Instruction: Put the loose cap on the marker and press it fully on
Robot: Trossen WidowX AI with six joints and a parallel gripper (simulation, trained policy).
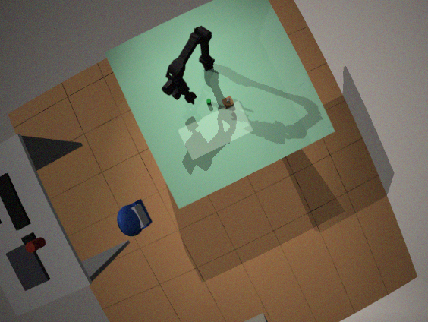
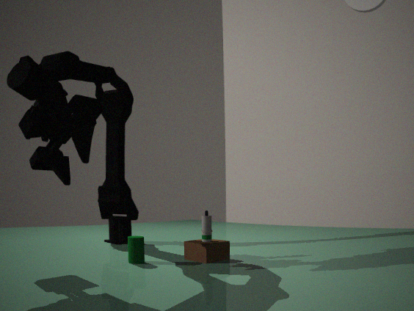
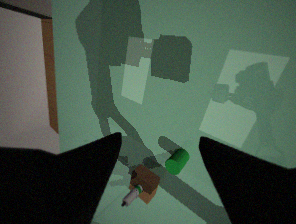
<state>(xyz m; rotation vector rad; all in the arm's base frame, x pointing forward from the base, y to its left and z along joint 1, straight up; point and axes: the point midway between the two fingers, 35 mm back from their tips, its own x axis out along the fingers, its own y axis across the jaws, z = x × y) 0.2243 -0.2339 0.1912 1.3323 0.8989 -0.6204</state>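
My gripper tip is 140 mm above the green cap, 120 mm to the right of it and 10 mm short of it. Round my gripper tip: brown holder block: 240 mm to the left, 140 mm below, 70 mm ahead.
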